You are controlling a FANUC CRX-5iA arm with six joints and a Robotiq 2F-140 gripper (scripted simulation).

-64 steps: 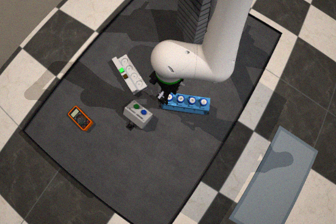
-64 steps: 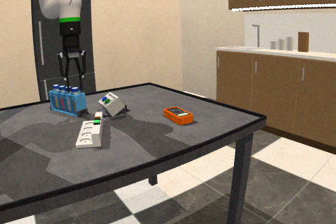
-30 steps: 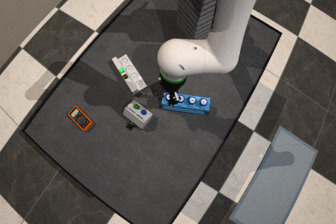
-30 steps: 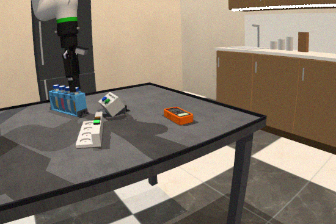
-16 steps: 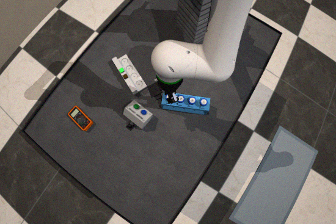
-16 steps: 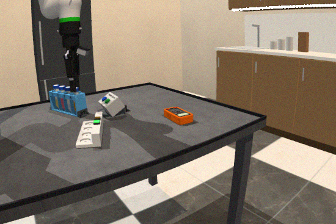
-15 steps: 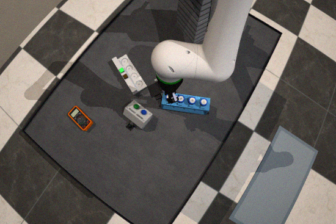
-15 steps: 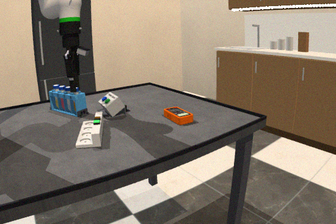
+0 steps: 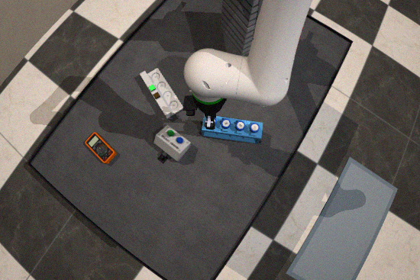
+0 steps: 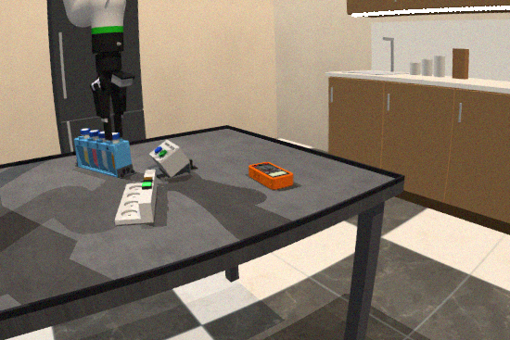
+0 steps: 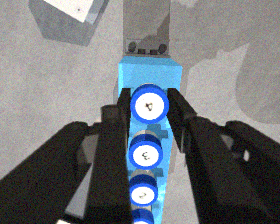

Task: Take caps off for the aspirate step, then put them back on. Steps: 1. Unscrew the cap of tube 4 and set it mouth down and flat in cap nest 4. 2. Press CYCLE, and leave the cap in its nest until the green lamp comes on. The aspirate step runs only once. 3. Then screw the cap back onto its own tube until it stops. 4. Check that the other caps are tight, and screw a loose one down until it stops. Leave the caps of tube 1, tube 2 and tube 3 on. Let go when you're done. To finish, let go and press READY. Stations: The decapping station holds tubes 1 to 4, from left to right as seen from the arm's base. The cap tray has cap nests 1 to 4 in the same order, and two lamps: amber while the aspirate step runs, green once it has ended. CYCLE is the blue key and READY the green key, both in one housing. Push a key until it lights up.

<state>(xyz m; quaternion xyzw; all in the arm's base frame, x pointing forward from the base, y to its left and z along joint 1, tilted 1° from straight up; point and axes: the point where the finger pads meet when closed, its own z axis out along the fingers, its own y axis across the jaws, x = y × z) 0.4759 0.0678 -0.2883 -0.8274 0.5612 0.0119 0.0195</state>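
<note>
My gripper is now 30 mm past the cap 2, 100 mm to the right of it and 30 mm above it. Also, from my hand: grey key housing: 120 mm ahead, 100 mm to the right, 90 mm below; green key: 100 mm ahead, 120 mm to the right, 70 mm below; blue key: 110 mm ahead, 80 mm to the right, 70 mm below.
</note>
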